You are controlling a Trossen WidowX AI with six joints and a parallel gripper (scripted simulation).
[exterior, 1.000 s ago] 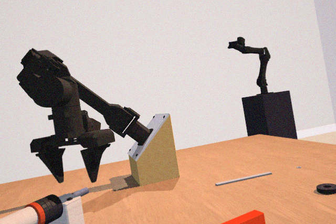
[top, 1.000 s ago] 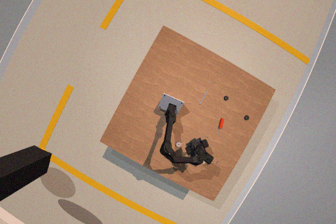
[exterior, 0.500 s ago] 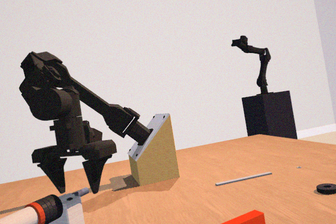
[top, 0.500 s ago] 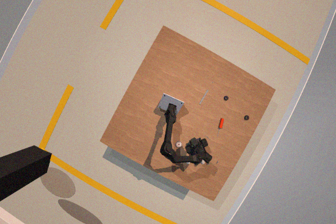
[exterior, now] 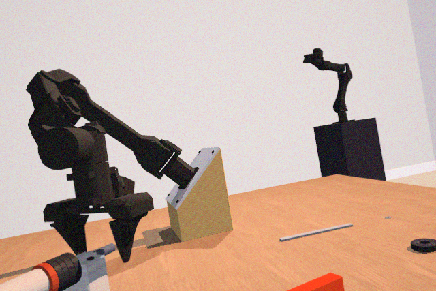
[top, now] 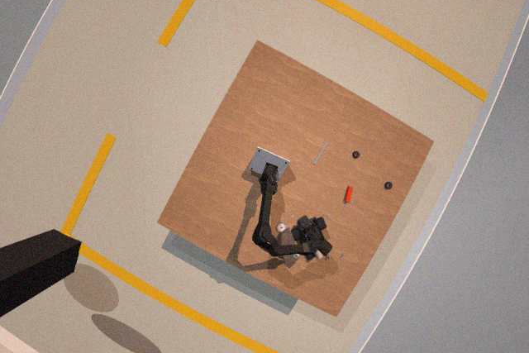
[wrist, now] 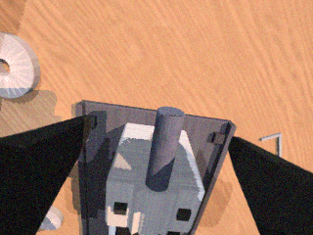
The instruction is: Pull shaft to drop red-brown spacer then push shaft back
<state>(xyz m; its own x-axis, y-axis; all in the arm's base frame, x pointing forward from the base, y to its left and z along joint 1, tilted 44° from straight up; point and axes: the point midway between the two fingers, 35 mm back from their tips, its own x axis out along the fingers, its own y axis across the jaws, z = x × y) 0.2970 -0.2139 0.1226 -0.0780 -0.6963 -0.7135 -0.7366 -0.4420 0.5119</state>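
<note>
The blue-grey shaft lies 50 mm ahead of my gripper tip, 60 mm to the right of it and 20 mm above it. Round my gripper tip: black collar 70 mm ahead, 70 mm to the right, 10 mm above; then orange-red ring 70 mm ahead, 80 mm to the right, 10 mm above; then black spacer 60 mm ahead, 70 mm to the right, 10 mm above.
</note>
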